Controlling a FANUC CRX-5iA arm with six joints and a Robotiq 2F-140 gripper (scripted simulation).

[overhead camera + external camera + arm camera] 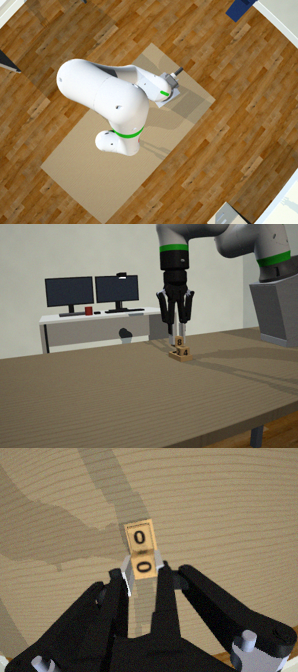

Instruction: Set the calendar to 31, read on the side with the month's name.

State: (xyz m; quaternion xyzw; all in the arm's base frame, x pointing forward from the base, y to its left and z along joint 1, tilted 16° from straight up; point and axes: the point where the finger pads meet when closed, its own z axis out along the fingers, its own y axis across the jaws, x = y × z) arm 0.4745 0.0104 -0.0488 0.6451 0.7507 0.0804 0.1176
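Right now my hand is 70 mm above the small wooden tray and 20 mm to the right of it. The rest, counted from my hand: wooden number cube: 30 mm below.
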